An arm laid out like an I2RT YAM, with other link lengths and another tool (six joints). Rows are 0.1 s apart.
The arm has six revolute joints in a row. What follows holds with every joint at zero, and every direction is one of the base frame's. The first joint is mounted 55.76 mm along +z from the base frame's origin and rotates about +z. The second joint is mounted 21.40 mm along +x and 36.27 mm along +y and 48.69 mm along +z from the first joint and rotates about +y. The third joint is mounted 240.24 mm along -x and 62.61 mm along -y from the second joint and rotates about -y. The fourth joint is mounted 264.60 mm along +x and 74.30 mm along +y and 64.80 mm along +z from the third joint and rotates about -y. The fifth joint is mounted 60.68 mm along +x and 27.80 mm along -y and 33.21 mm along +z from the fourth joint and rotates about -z. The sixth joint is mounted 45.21 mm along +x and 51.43 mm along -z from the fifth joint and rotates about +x. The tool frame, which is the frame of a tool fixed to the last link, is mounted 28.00 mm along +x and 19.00 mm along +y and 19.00 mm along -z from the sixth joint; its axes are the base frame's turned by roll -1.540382, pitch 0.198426 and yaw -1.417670 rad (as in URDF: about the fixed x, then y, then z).
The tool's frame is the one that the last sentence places.
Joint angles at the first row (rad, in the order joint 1, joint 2, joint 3, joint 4, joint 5, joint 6):
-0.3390, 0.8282, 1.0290, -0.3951, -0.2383, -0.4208
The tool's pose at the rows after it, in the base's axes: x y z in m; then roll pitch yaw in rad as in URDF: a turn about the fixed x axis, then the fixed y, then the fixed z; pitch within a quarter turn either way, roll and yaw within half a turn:
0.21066, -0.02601, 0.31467, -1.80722, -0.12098, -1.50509
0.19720, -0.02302, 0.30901, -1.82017, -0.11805, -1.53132
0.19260, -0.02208, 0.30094, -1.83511, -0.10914, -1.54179
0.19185, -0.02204, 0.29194, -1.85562, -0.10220, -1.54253
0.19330, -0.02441, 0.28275, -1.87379, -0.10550, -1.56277
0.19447, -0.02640, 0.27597, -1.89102, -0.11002, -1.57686
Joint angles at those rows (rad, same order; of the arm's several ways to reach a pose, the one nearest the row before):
-0.3401, 0.7421, 0.9509, -0.4275, -0.2192, -0.4074
-0.3390, 0.6795, 0.9181, -0.4695, -0.1905, -0.4030
-0.3390, 0.6513, 0.8863, -0.4819, -0.1794, -0.3972
-0.3390, 0.6412, 0.8575, -0.4847, -0.1764, -0.3973
-0.3390, 0.6392, 0.8280, -0.4736, -0.1525, -0.4003
-0.3396, 0.6411, 0.8089, -0.4679, -0.1349, -0.4055

